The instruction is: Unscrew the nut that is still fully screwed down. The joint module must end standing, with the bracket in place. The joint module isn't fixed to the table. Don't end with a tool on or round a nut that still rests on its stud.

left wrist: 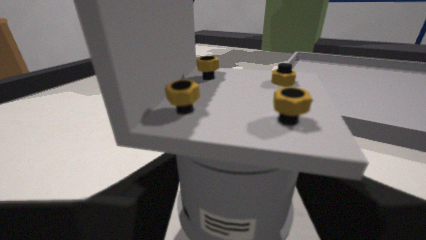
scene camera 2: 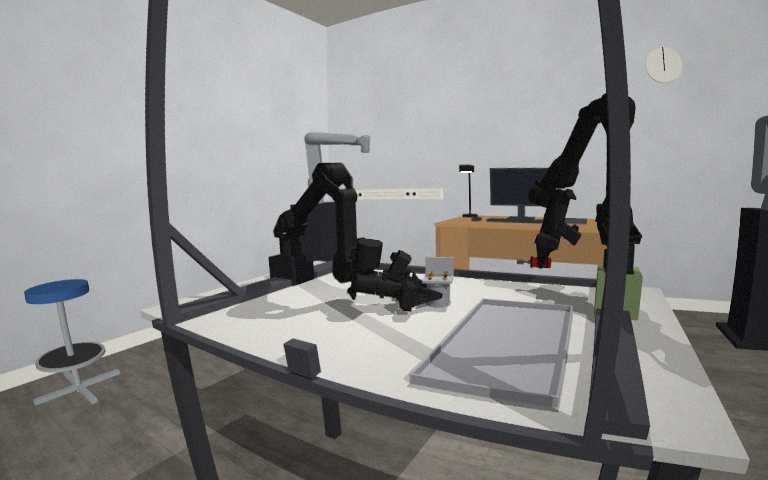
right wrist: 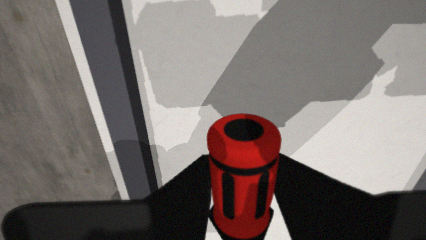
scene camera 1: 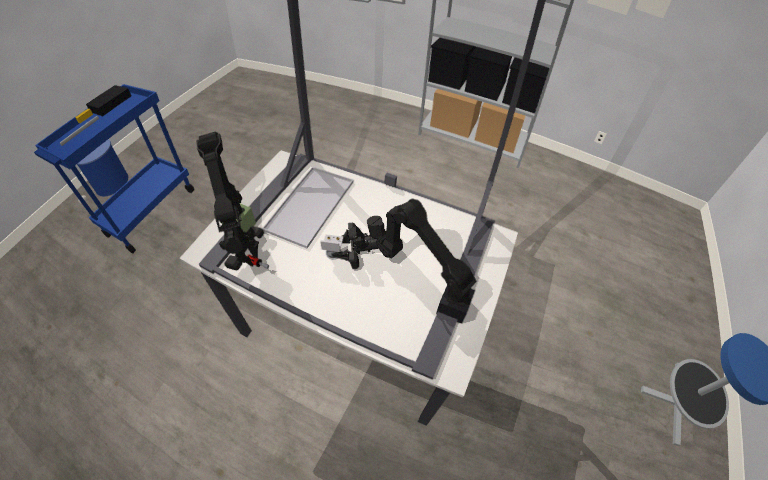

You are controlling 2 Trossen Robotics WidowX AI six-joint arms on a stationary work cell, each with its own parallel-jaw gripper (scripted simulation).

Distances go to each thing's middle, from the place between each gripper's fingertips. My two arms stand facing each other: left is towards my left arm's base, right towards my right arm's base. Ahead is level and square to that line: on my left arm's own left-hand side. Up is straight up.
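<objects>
The l-shaped bracket (scene camera 2: 438, 265) has my left hand 30 mm to the left of it, 10 mm short of it and 40 mm below it. Going by their middles, the l-shaped bracket is the nearest to my left hand of the things named here. As for the shallow grey tray (scene camera 2: 506, 346), I see it 170 mm behind my left hand, 240 mm to the right of it and 30 mm below it.
My right hand (scene camera 2: 540, 267) has the l-shaped bracket 24 cm to the left of it, 20 cm behind it and 2 cm below it. The shallow grey tray is 2 cm to the left of my right hand, 39 cm behind it and 9 cm below it. By its middle, the shallow grey tray is nearer to my left hand than to my right hand.
</objects>
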